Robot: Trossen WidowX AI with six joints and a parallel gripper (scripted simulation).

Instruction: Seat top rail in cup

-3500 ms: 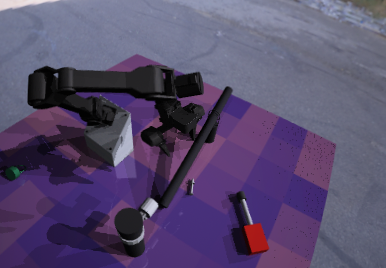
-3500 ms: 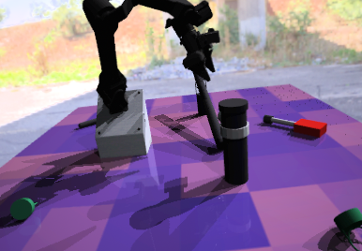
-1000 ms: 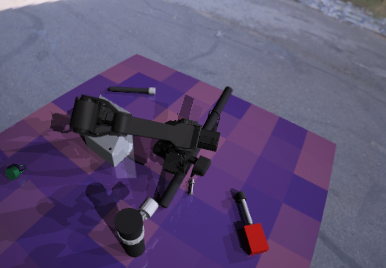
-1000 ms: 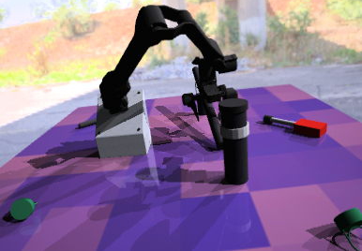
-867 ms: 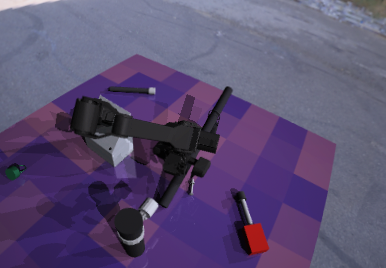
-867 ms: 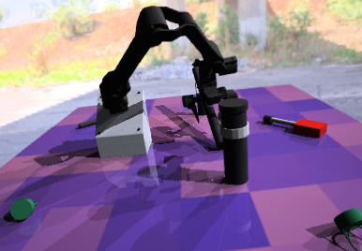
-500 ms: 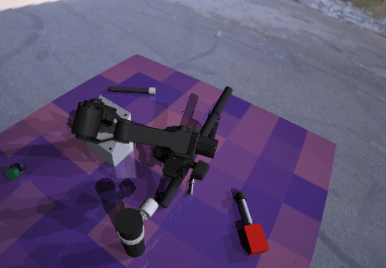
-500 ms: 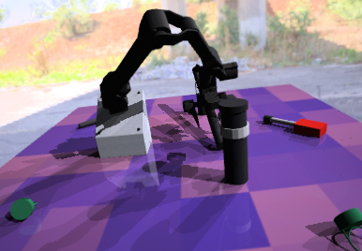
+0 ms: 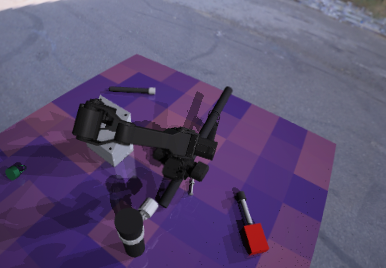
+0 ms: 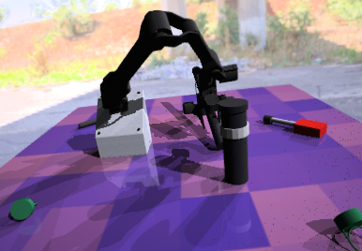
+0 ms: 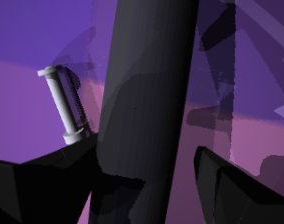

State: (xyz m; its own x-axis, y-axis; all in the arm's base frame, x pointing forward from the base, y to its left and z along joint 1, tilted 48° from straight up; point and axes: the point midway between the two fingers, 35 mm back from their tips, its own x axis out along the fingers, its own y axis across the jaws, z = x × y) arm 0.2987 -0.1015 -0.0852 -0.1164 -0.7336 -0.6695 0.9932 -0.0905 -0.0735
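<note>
Right now the small bolt is 6 cm ahead of my gripper tip, 2 cm below it and 1 cm to the right of it. Round my gripper tip: red-handled tool: 28 cm ahead, 2 cm to the right, 2 cm below.
</note>
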